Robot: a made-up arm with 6 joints.
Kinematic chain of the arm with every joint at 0, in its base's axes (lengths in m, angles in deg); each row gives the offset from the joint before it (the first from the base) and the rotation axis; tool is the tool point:
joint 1: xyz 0 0 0.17 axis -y
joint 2: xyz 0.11 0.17 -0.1 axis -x
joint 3: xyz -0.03 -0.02 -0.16 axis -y
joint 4: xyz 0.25 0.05 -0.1 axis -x
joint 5: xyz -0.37 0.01 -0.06 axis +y
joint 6: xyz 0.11 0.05 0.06 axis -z
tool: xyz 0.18 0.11 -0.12
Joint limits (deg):
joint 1: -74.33..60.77
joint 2: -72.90..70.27
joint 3: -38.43..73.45
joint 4: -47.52..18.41
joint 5: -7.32..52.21
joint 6: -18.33..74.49
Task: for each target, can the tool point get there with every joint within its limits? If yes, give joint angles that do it. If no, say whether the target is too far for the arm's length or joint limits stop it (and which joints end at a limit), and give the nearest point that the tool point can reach.
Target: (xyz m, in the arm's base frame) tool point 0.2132 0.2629 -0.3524
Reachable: yes | joints -15.10 12.96 22.90 -21.57 12.72 27.49
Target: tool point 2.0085 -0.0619 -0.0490
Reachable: no: too far | nearest point 0.7285 0.0929 0.0698 | short by 1.295 m
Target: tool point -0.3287 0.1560 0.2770
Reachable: no: joint limits stop it (at a limit: joint 1, joint 3, joint 4, joint 5, joint 6) | nearest point -0.5831 0.1354 0.1624 | short by 0.280 m
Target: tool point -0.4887 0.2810 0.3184
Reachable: no: joint limits stop it (at a limit: joint 1, joint 3, joint 5, joint 6) | nearest point -0.5824 0.3227 0.1933 | short by 0.162 m
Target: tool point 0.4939 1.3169 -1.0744
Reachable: no: too far | nearest point 0.2108 0.6026 -0.3611 | short by 1.048 m
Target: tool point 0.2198 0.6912 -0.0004
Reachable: yes | joints 28.83 -54.45 -16.19 10.37 17.59 -5.25
